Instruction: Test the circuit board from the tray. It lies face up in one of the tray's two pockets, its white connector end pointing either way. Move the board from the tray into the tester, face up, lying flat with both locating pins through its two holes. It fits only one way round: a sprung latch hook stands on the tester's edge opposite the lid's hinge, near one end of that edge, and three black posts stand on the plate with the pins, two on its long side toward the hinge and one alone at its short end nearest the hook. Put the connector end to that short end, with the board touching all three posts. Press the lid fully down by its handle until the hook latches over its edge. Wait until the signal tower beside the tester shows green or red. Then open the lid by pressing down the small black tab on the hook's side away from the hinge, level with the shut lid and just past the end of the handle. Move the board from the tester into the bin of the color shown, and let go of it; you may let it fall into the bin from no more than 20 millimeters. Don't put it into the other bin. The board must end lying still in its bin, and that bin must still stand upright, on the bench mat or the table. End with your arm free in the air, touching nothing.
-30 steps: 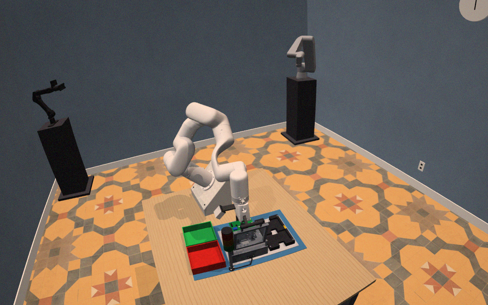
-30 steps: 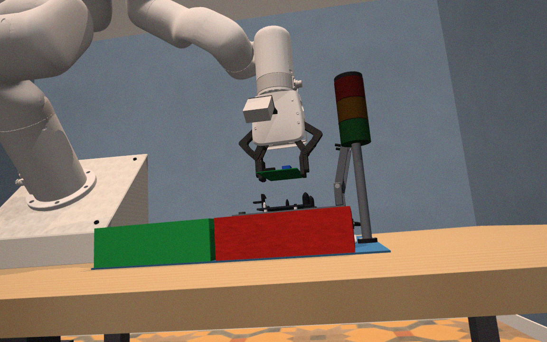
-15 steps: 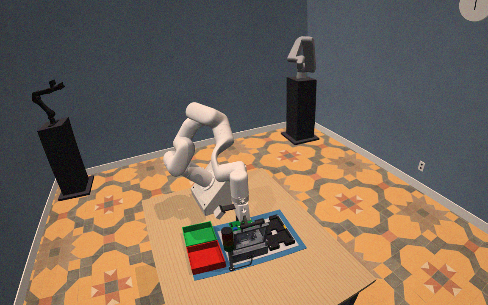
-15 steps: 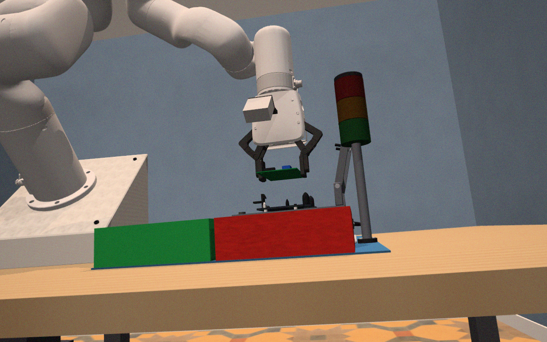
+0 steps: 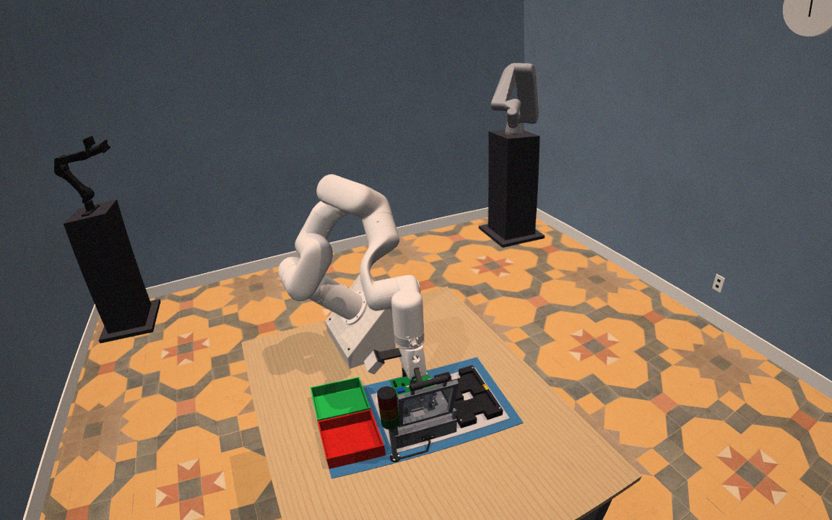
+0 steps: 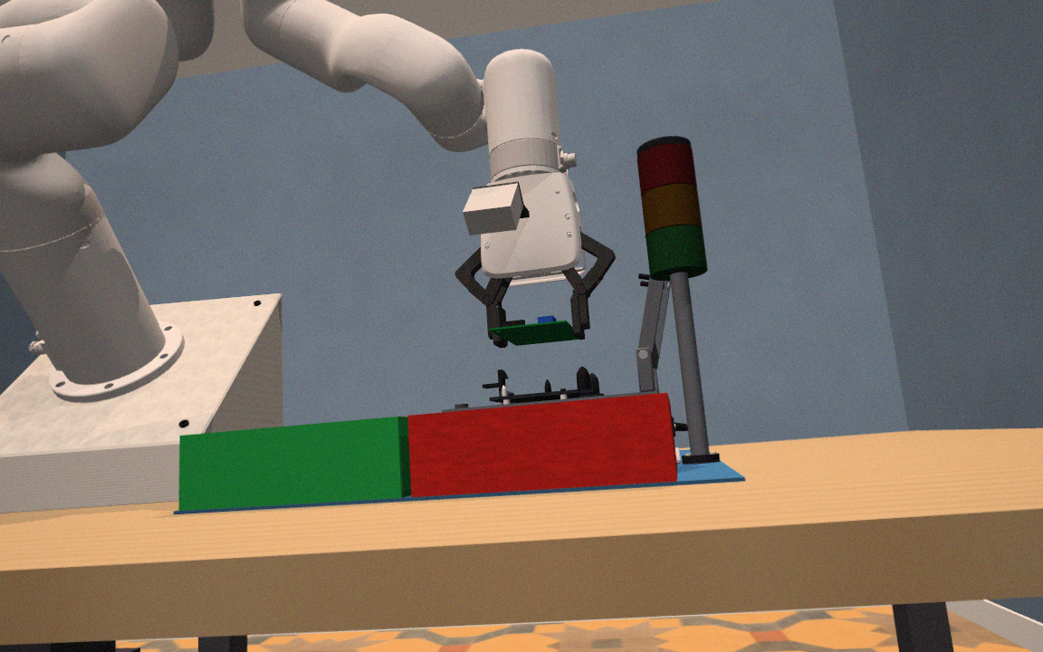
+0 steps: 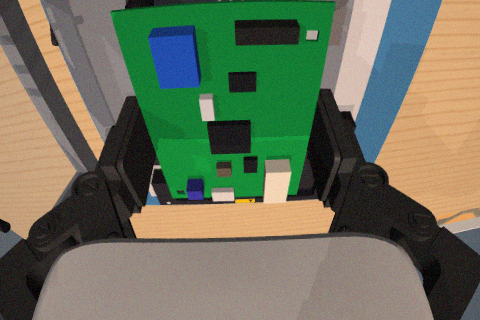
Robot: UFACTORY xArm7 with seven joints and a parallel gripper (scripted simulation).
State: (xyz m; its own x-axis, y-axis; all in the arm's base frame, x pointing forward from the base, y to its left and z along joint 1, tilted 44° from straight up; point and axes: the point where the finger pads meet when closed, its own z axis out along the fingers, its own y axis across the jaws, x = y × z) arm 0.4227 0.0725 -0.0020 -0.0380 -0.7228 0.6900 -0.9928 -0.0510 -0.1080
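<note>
My gripper is now 60 mm above the tester plate, 10 mm to the right of it and 10 mm short of it. Round my hand: tester lid (130 mm ahead, 50 mm above, 10 mm to the right); black latch tab (60 mm to the left, 60 mm behind, 50 mm below); green circuit board (right at my hand).
</note>
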